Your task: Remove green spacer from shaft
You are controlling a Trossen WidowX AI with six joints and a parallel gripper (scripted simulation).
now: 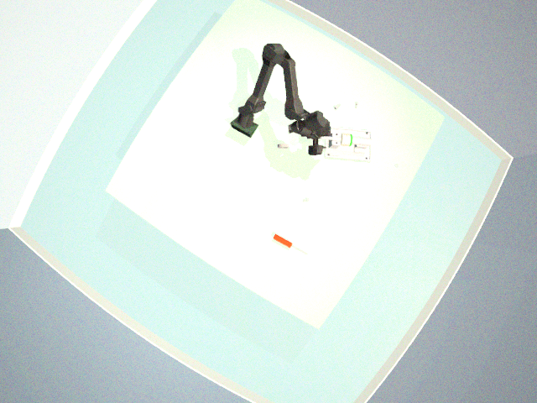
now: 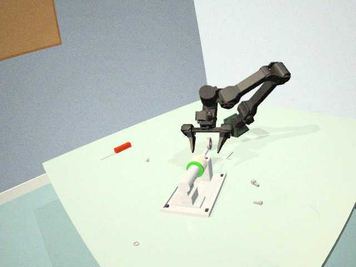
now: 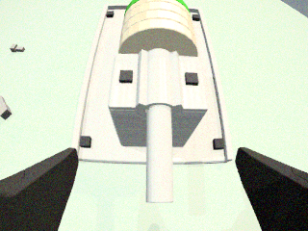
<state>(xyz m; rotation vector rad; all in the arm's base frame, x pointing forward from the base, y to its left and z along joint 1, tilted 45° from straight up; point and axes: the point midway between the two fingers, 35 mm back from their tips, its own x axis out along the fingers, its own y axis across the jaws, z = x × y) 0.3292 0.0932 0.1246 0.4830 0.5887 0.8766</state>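
Right now the shaft is 60 mm ahead of my gripper tip and 40 mm to the left of it. The rest, counted from my gripper tip: green spacer 90 mm ahead, 60 mm to the left; cream spacer 60 mm ahead, 40 mm to the left.
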